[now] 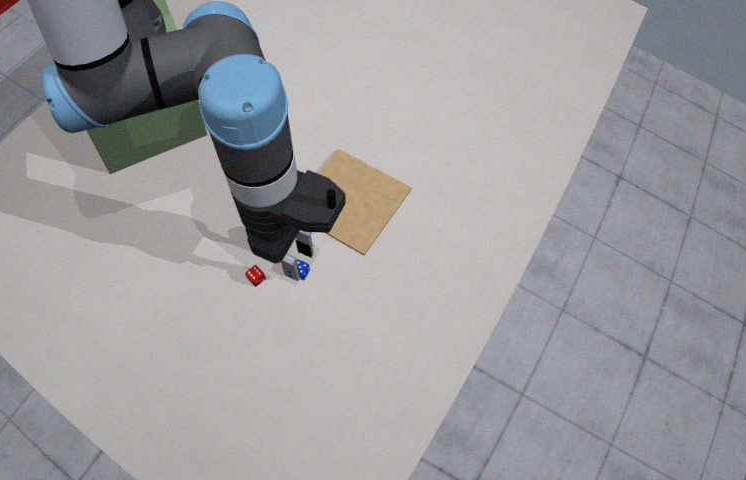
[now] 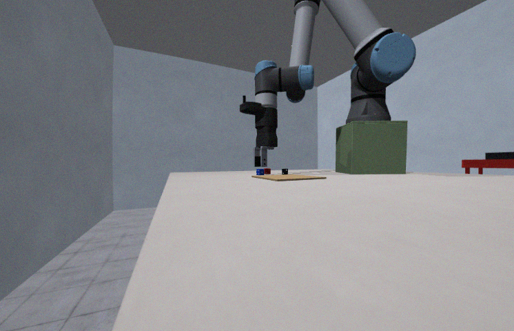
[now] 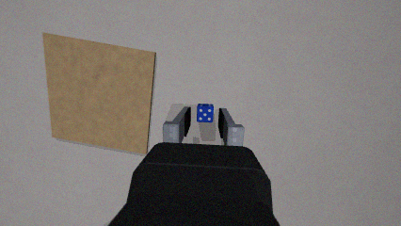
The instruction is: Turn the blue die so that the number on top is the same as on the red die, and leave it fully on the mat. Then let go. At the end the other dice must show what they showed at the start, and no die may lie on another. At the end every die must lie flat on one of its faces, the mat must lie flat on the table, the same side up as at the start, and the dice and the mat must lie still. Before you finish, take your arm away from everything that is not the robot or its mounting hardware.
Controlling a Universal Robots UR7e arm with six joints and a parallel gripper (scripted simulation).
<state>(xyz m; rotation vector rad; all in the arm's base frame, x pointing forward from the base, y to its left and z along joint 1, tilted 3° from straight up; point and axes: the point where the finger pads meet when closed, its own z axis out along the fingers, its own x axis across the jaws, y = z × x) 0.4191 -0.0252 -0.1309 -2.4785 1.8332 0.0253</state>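
Now: the blue die 4 cm below my hand. Also, from my hand: black die (9 cm behind, 1 cm to the right, 4 cm below); then red die (4 cm behind, 5 cm to the right, 4 cm below); then tan mat (3 cm behind, 14 cm to the left, 4 cm below).
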